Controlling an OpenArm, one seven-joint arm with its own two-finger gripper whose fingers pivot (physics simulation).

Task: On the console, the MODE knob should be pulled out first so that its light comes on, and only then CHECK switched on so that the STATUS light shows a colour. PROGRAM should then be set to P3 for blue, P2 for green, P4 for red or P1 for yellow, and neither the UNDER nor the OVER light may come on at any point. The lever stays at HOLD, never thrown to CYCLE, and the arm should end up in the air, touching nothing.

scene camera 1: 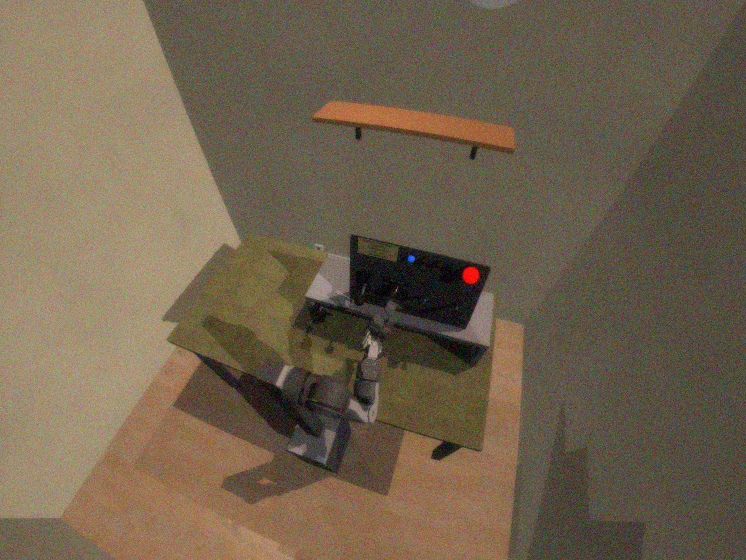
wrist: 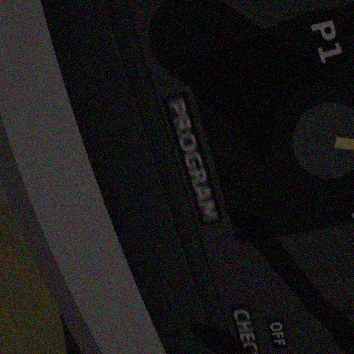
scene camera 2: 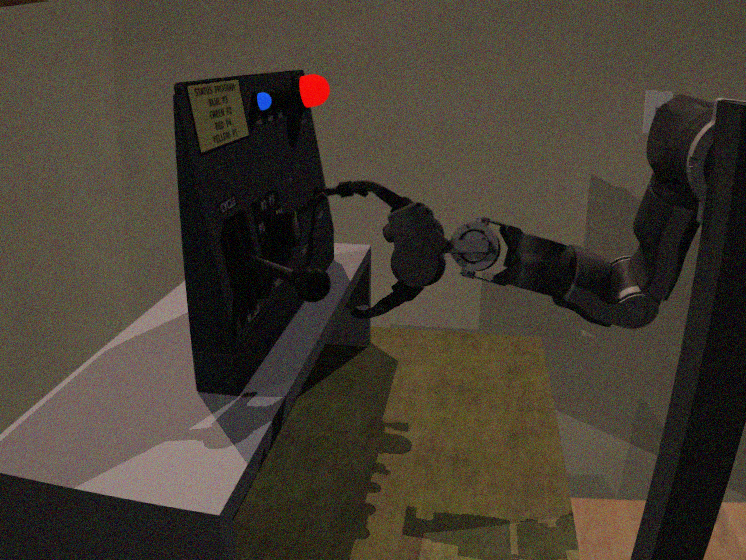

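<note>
The black console [scene camera 1: 421, 289] [scene camera 2: 204, 180] has its STATUS light [scene camera 1: 410, 258] [scene camera 2: 263, 101] glowing blue. A large red light [scene camera 1: 470, 275] [scene camera 2: 313, 91] glows at its upper right; its label is unreadable. The UNDER and OVER lights look dark. The lever [scene camera 2: 312, 284] slants down toward HOLD. The PROGRAM knob [wrist: 317, 142] is cut off by the wrist view's right edge, its pointer's tip hidden; P1 shows above. CHECK lettering [wrist: 245, 330] shows, its switch does not. My gripper [scene camera 2: 341, 251] is open before the console, its upper finger overlapping the right-hand controls; contact and MODE's knob are unclear.
The console stands on a pale grey riser [scene camera 1: 482, 322] [scene camera 2: 162, 476] [wrist: 75, 175] on the olive table [scene camera 1: 445, 409] [scene camera 2: 470, 391]. A yellowish program card [scene camera 1: 377, 248] [scene camera 2: 218, 114] is at the console's upper left. An orange shelf [scene camera 1: 415, 123] is on the wall above.
</note>
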